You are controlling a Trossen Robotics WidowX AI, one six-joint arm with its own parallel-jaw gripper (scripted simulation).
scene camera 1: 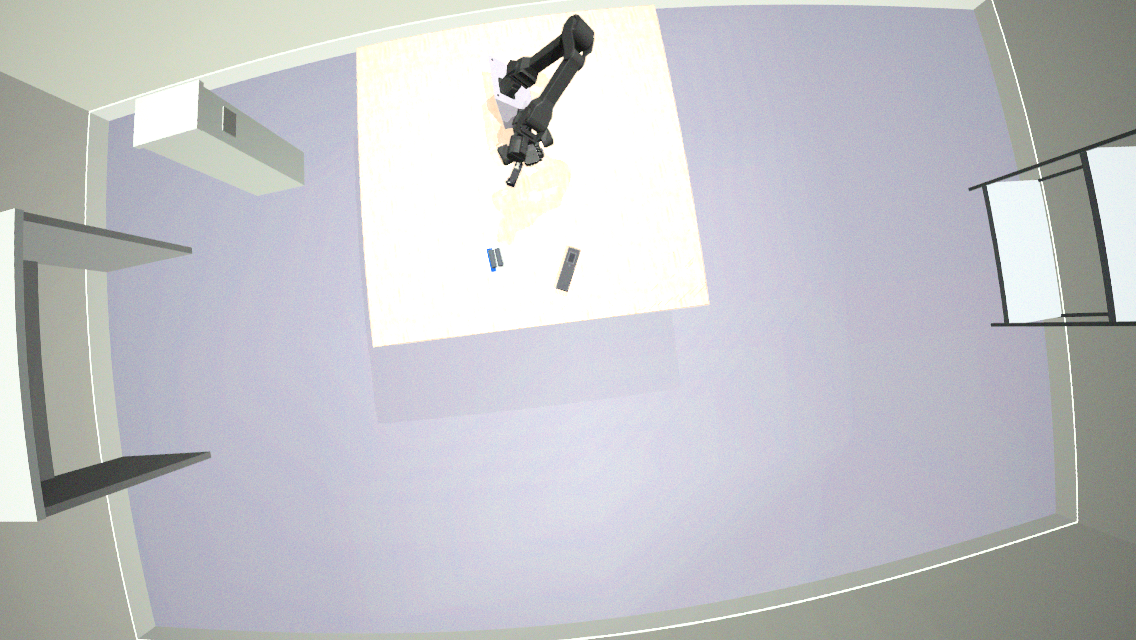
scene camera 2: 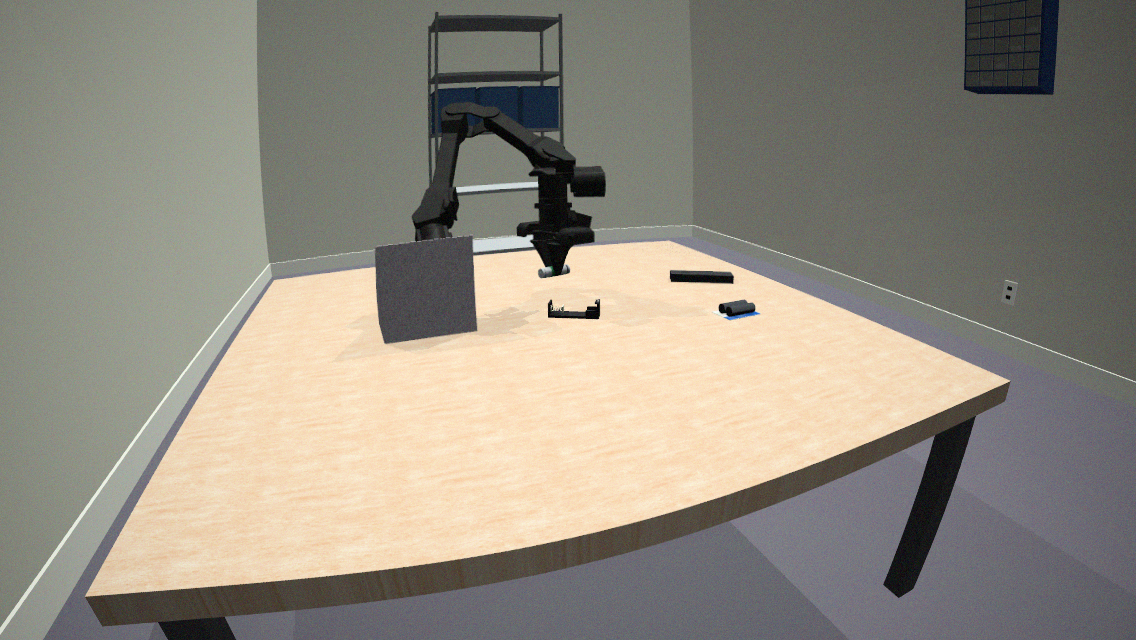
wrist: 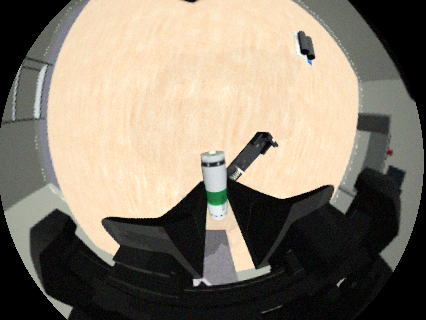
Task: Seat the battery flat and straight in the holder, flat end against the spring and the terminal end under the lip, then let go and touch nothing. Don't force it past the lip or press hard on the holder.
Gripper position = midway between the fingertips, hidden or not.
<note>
The gripper [scene camera 2: 554, 274] holds a battery [wrist: 213, 164].
The gripper is seen too in the wrist view [wrist: 215, 183].
</note>
